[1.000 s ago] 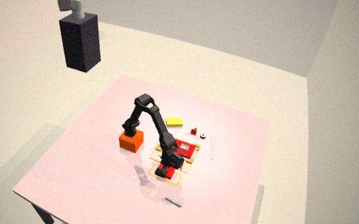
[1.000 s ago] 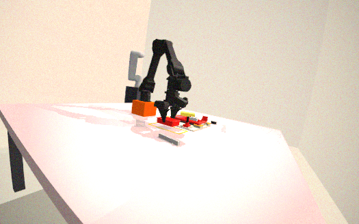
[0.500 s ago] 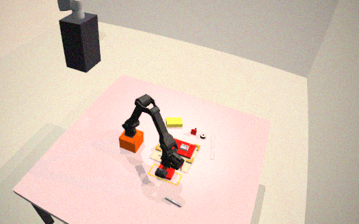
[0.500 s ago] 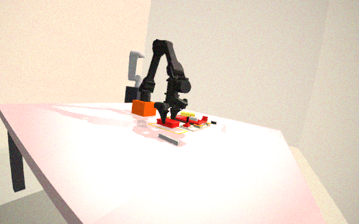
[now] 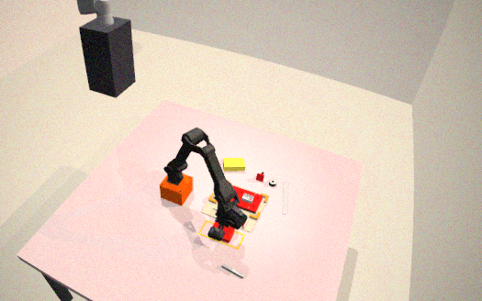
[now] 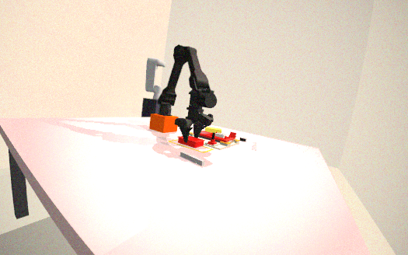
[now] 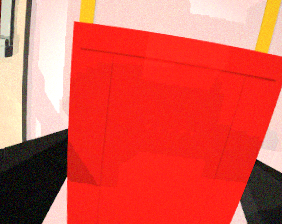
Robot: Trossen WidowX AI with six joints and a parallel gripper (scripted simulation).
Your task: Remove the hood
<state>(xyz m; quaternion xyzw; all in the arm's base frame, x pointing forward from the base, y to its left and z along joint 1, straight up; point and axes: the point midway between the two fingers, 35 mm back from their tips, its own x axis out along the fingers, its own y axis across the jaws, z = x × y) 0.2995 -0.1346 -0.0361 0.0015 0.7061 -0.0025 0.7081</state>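
Now: gripper tip right at the red hood. Also, from my gripper tip: pale strip 200 mm ahead, 330 mm to the left, 20 mm below; wheel 110 mm ahead, 390 mm to the left, 10 mm below; cream base board 200 mm to the left, 10 mm below.
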